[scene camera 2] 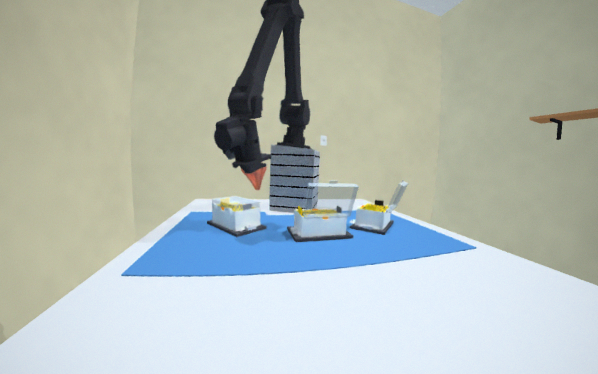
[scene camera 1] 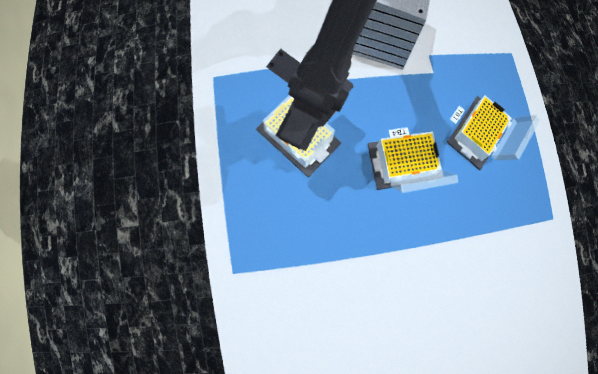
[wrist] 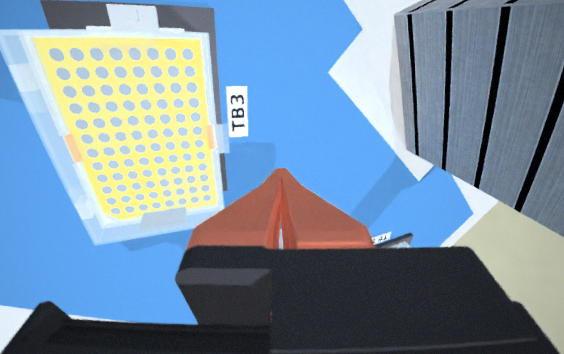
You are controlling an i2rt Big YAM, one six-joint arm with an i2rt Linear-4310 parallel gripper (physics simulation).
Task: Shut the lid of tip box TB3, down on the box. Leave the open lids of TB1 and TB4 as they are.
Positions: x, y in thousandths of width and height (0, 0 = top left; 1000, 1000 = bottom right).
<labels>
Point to a clear lid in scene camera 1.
At 720, 480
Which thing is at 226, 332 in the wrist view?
A clear lid.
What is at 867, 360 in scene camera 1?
A clear lid.
</labels>
